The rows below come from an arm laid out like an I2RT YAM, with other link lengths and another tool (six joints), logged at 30 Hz.
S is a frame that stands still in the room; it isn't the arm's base.
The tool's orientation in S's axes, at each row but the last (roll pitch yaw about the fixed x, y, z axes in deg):
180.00, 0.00, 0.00
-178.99, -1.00, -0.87
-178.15, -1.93, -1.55
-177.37, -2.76, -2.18
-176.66, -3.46, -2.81
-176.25, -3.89, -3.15
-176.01, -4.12, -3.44
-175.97, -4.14, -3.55
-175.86, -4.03, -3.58
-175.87, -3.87, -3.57
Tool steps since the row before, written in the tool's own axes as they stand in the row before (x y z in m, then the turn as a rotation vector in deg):
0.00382, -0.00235, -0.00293, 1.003, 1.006, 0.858
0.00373, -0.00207, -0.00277, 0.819, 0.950, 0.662
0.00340, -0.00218, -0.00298, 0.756, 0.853, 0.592
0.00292, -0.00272, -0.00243, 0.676, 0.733, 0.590
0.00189, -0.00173, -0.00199, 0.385, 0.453, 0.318
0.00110, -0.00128, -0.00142, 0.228, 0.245, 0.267
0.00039, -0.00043, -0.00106, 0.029, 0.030, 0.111
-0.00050, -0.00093, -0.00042, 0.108, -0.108, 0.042
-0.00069, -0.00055, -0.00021, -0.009, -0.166, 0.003
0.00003, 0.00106, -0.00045, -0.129, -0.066, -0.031
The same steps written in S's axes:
0.00382, 0.00235, 0.00293, 1.003, -1.006, -0.858
0.00371, 0.00196, 0.00287, 0.816, -0.951, -0.664
0.00335, 0.00199, 0.00316, 0.754, -0.854, -0.593
0.00289, 0.00250, 0.00269, 0.678, -0.731, -0.590
0.00184, 0.00152, 0.00220, 0.383, -0.453, -0.320
0.00106, 0.00113, 0.00157, 0.234, -0.240, -0.266
0.00033, 0.00034, 0.00111, 0.036, -0.024, -0.110
-0.00048, 0.00093, 0.00045, 0.117, 0.104, -0.026
-0.00067, 0.00058, 0.00020, 0.001, 0.166, 0.008
-0.00006, -0.00109, 0.00037, -0.127, 0.072, 0.027

